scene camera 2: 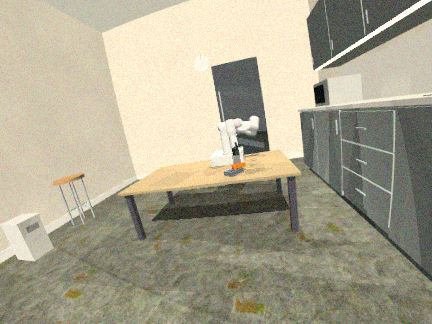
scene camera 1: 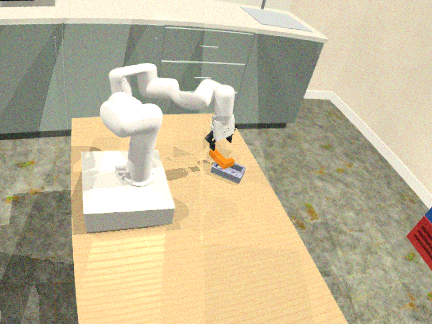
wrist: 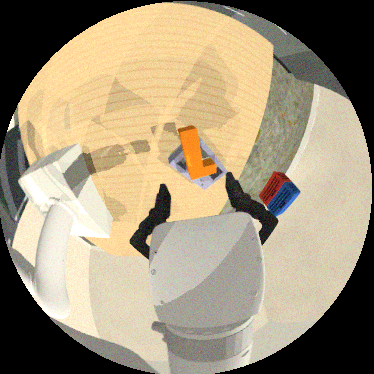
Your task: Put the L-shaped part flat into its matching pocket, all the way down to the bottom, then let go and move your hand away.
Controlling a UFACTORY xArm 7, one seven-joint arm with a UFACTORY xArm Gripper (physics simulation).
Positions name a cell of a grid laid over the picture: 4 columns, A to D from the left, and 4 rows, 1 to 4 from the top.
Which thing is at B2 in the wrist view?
A grey pocket block.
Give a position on an orange L-shaped part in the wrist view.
At C2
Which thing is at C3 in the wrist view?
The gripper.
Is the gripper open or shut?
Open.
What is the gripper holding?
Nothing.
